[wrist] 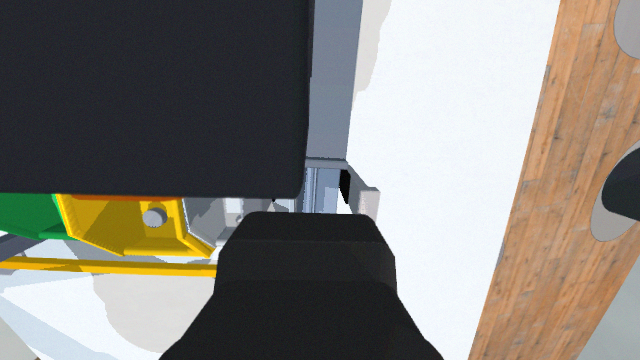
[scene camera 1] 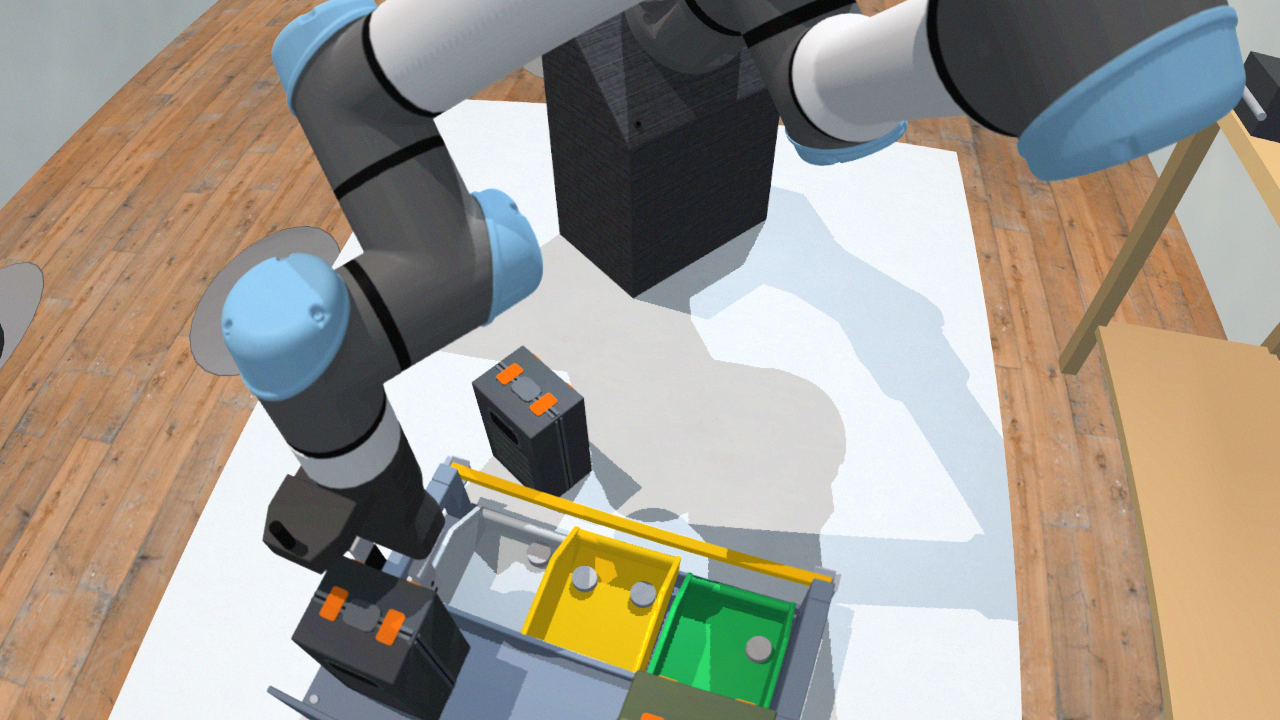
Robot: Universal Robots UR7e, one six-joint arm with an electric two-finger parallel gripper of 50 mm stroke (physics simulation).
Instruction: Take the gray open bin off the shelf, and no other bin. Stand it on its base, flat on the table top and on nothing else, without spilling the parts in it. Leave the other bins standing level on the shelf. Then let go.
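Frame: origin at the arm's base, x back, y right, z up, level; centimetres.
Seen in the pictures: gripper, fingertip midpoint: (wrist: 311, 175); arm's base at its link origin: (scene camera 1: 683, 11).
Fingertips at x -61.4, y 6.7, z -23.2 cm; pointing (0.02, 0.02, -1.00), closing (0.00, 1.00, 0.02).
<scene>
Offsets run from my fingertips to a thing's top centre. "spot": to the spot under its first point. Level surfaces: height alone.
The gray open bin @[dz -0.1, dx +2.5, dy -6.6 cm] (scene camera 1: 496, 573) (wrist: 202, 217) stands on the shelf (scene camera 1: 801, 631) (wrist: 331, 125), at the left end of the row in the scene view. A round gray part @[dz -6.3, dx +9.2, dy -8.3 cm] (scene camera 1: 537, 553) lies in it. My gripper (scene camera 1: 400, 562) (wrist: 311, 175) is open and empty. It points down at the shelf's left end, beside the gray bin, over the shelf's side. The dark case hides one finger in the wrist view; the other shows partly. The yellow bin @[dz +0.8, dx +2.9, dy -16.7 cm] (scene camera 1: 586, 622) (wrist: 107, 220) and the green bin @[dz -0.1, dx +2.1, dy -27.7 cm] (scene camera 1: 720, 631) (wrist: 25, 215) stand in the same row. The white table top @[dz -8.2 cm] (scene camera 1: 904, 358) (wrist: 440, 125) lies below.
A dark case with orange latches @[dz +14.2, dx -7.6, dy -4.5 cm] (scene camera 1: 358, 658) (wrist: 150, 100) stands on the shelf's top, very close to the gripper. Another dark case @[dz +5.0, dx +19.8, dy -4.2 cm] (scene camera 1: 537, 438) stands behind the shelf. An olive case @[spot: dz +11.5, dx -4.6, dy -27.4 cm] (scene camera 1: 698, 698) is near the green bin. A yellow bar @[dz -1.7, dx +12.7, dy -16.7 cm] (scene camera 1: 617, 521) (wrist: 110, 267) runs along the bins.
</scene>
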